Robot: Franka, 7 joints.
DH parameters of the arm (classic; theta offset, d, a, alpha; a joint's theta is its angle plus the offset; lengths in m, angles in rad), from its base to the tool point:
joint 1: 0 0.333 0 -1.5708
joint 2: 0 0 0 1.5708
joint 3: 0 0.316 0.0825 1.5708
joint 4: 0 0 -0.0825 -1.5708
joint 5: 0 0.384 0 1.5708
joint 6: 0 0 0.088 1.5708
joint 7: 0 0.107 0 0
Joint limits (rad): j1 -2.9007..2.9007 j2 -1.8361..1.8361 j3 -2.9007..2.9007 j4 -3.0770..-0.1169 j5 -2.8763..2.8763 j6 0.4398..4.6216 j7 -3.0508..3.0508
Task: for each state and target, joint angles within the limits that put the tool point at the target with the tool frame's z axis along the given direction. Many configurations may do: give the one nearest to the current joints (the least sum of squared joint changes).
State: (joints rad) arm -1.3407 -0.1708 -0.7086 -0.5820 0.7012 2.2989 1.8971
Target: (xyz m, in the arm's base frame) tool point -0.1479 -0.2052 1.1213 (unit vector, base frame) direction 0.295 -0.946 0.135
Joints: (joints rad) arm -1.2305 -0.1925 -0.7395 -0.6432 0.7857 1.9952 1.8971
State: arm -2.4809 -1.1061 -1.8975 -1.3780 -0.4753 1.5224 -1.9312
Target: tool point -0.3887 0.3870 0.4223 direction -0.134 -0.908 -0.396
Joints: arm -2.0586 -1.2192 -1.5043 -1.7986 -0.0536 1.4815 -1.9312
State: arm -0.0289 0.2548 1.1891 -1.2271 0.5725 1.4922 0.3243
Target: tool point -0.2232 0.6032 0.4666 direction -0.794 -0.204 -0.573
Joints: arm 0.8676 0.5605 1.1894 -1.7041 0.4892 2.0385 0.3243
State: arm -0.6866 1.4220 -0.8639 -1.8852 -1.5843 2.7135 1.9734
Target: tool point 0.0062 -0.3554 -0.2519 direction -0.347 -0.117 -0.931
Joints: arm -1.1951 1.6214 -0.3422 -1.5605 -2.0884 3.1046 1.9734
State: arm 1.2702 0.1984 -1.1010 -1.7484 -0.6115 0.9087 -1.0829
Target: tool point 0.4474 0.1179 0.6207 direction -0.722 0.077 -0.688
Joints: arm 1.2114 0.0843 -1.0974 -1.4603 0.3269 0.7155 -1.0829
